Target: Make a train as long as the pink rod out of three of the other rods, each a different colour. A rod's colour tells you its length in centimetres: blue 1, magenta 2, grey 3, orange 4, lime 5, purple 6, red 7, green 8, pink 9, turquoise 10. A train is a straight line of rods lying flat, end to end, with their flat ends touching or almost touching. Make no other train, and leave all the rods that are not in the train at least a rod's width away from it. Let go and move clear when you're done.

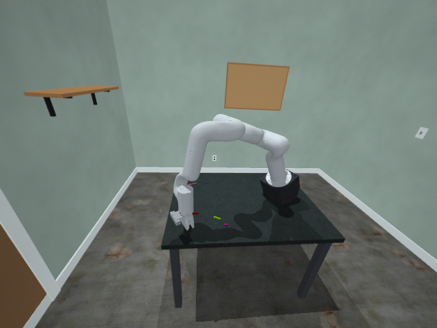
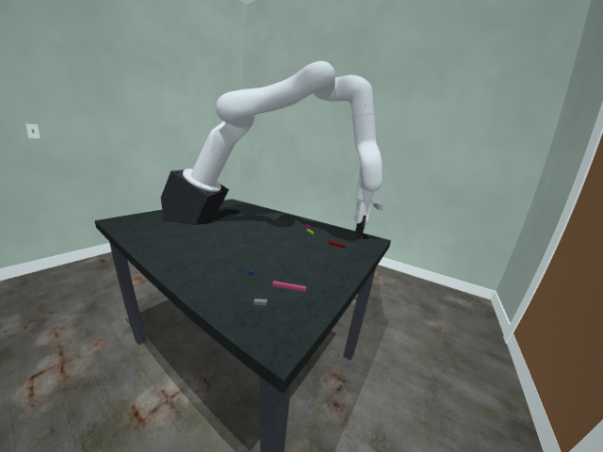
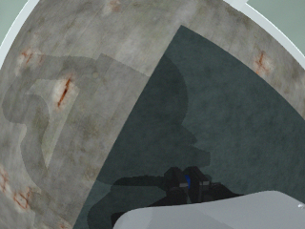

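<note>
Right now my hand is 80 mm past the grey rod, 630 mm to the left of it and 20 mm above it. Also, from my hand: red rod: 50 mm behind, 170 mm to the right, 20 mm below; lime rod: 210 mm behind, 100 mm to the right, 20 mm below; short magenta rod: 250 mm behind, 30 mm to the right, 20 mm below.
</note>
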